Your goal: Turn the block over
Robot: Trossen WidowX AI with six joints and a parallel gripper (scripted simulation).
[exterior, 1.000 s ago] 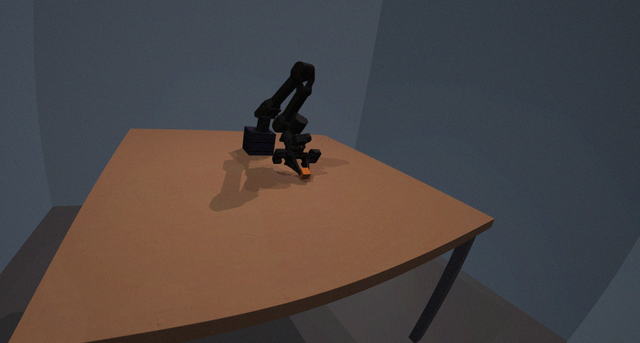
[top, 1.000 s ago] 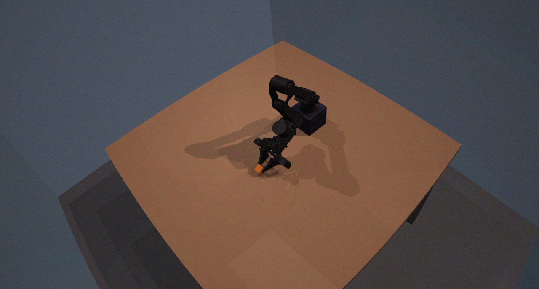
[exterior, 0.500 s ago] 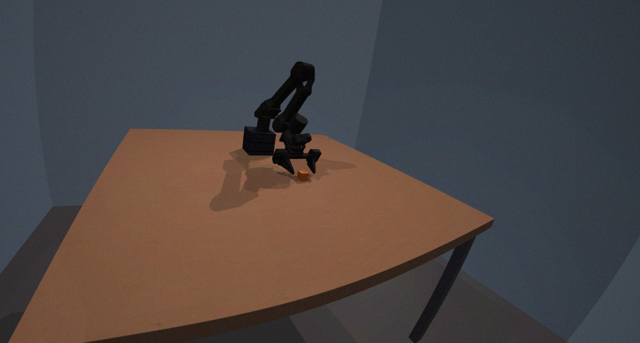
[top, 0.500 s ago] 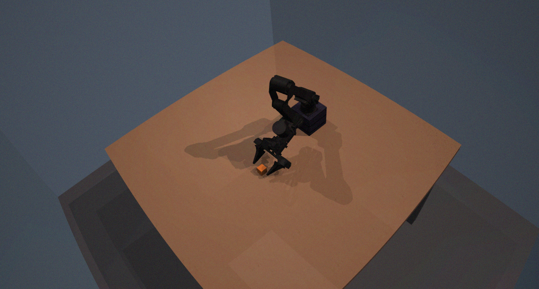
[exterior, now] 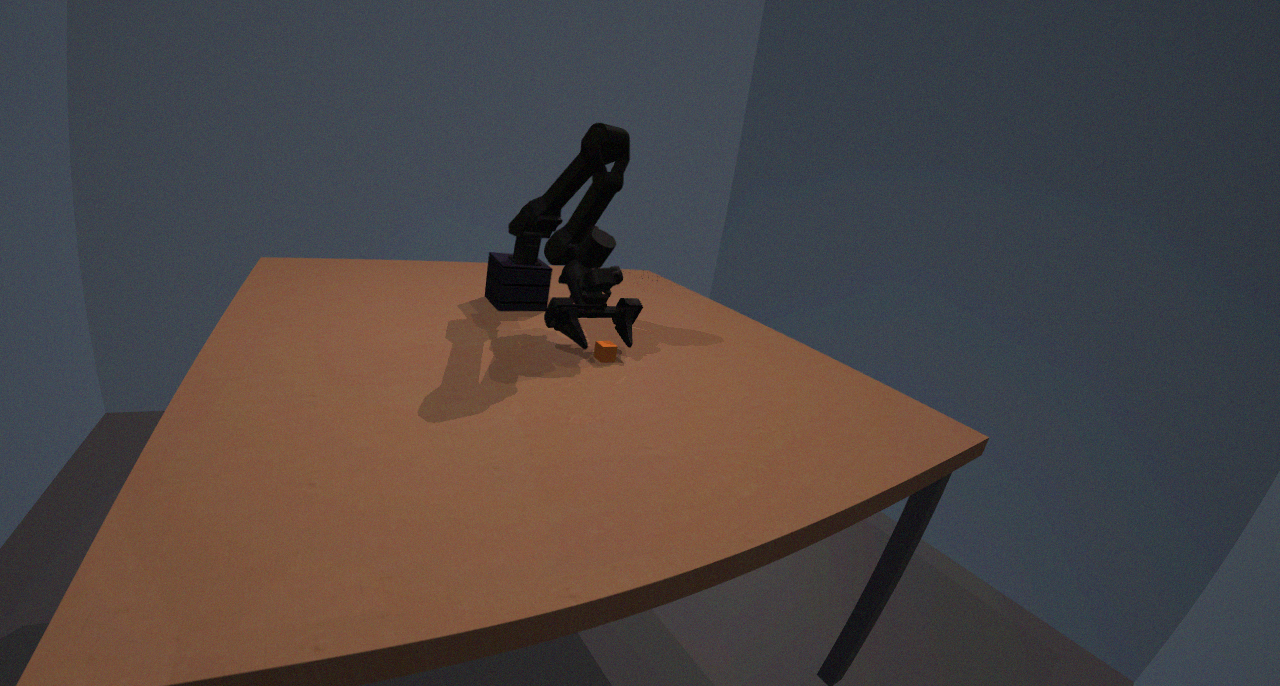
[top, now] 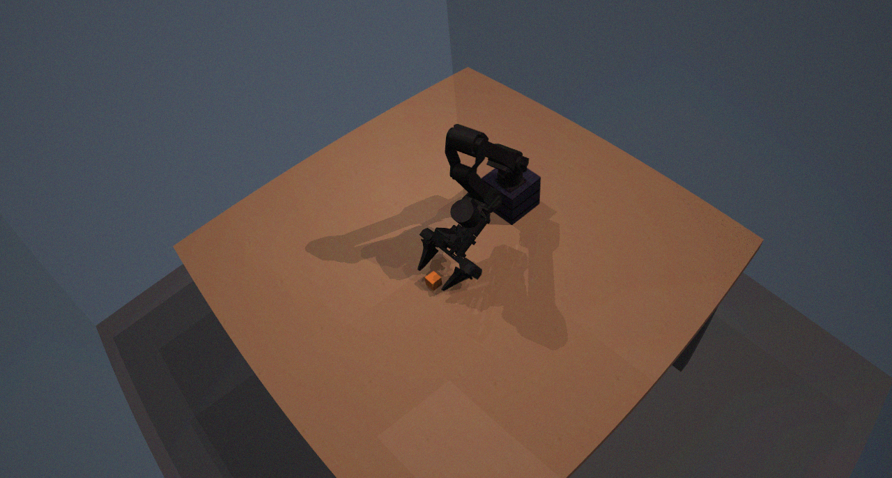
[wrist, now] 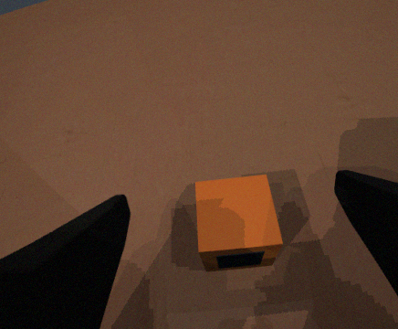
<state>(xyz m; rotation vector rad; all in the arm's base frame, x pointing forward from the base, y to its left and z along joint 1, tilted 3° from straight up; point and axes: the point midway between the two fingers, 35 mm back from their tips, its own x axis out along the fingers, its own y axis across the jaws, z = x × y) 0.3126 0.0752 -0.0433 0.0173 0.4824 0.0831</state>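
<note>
My gripper tip is 20 mm past the orange block and 10 mm above it.
</note>
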